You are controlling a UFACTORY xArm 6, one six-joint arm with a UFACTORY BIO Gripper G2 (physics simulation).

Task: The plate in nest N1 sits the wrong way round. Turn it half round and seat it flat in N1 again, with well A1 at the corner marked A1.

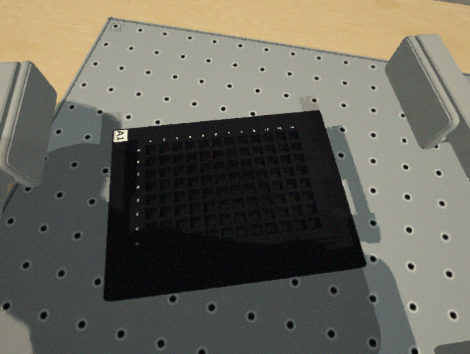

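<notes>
The black well plate [227, 185] sits low in the black nest N1 [225, 277], with its column numbers along the far side and its row letters along the left side. The corner of the plate where the numbers and letters meet, well A1, is at the nest corner with the white A1 label [120, 136]. The plate looks level; its near edge blends into the dark nest. My gripper [237, 112] is open, its two grey fingers wide apart, to the left and right above the plate, touching neither plate nor nest.
The nest stands on a grey board [210, 77] with rows of round holes. A wooden table top [250, 20] shows beyond the board. Shadows fall over the left and near parts of the board. A dark grey edge [455, 348] shows at the bottom right corner.
</notes>
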